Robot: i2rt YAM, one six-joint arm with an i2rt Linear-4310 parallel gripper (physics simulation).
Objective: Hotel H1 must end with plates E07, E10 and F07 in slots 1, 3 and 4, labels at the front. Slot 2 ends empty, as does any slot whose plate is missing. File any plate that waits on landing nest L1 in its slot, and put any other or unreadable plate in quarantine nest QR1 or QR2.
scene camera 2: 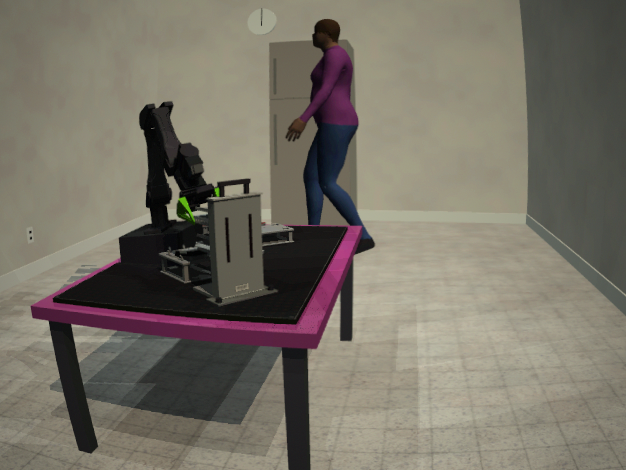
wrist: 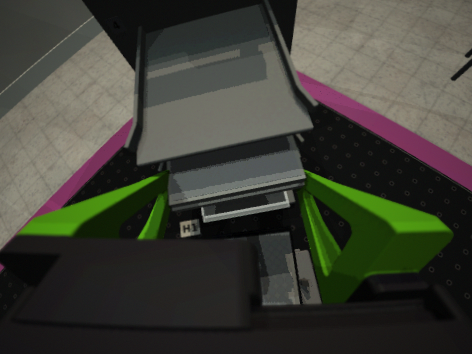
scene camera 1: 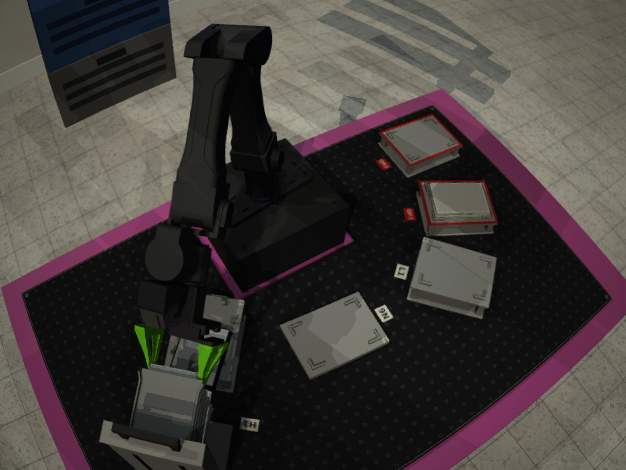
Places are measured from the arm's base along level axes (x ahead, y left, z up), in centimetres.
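Where they show: gripper, fingertip midpoint: [wrist: 235, 177]; arm's base, origin of the base link: [scene camera 2: 161, 228] [scene camera 1: 263, 193].
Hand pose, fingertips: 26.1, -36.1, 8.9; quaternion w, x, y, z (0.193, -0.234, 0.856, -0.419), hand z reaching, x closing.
Things, the pixels of their top centre, and the offset from my fingertips, as dx, dy, dz. "*": a spot on its surface instead.
- white-edged part, middle of its top: [wrist: 234, 152] +3.4, -3.4, -5.7
- Landing nest L1, middle of its top: [scene camera 1: 457, 269] [scene camera 2: 266, 226] +8.8, +55.6, -12.5
- Nest N6, middle of its top: [scene camera 1: 335, 332] +2.3, +30.4, -16.3
- nest, surface spot: [scene camera 1: 222, 307] * -12.1, +16.3, -12.1
Hotel H1 [scene camera 1: 194, 450] [scene camera 2: 237, 242] stands at the table's near end, its H1 tag [scene camera 1: 249, 424] [wrist: 190, 228] beside it. Its top shelf [wrist: 225, 117] overhangs a plate [wrist: 237, 175], whose near end sticks out below. My gripper [scene camera 1: 177, 373] [wrist: 235, 177] is shut on this plate, one green fingertip against each side. The plate's label cannot be read and its slot number does not show. A white-edged part [wrist: 245, 213] shows lower in the hotel. Landing nest L1 [scene camera 1: 455, 273] bears no plate. Of two red-rimmed quarantine nests, the far one [scene camera 1: 419, 139] is bare; the nearer one [scene camera 1: 459, 222] holds a plate [scene camera 1: 461, 197].
Nest N6 [scene camera 1: 333, 333] lies between the hotel and L1, with no plate on it. Another nest [scene camera 1: 222, 307] stands under and beside the wrist, close to the hotel. The arm's black base [scene camera 1: 298, 217] is behind. A person [scene camera 2: 333, 86] is beyond the table.
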